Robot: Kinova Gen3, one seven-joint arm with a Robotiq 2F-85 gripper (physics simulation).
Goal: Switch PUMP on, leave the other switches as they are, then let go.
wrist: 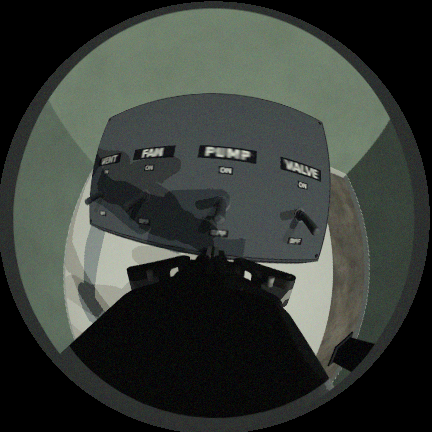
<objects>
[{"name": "my gripper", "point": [212, 253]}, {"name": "dark grey switch panel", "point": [269, 162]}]
</objects>
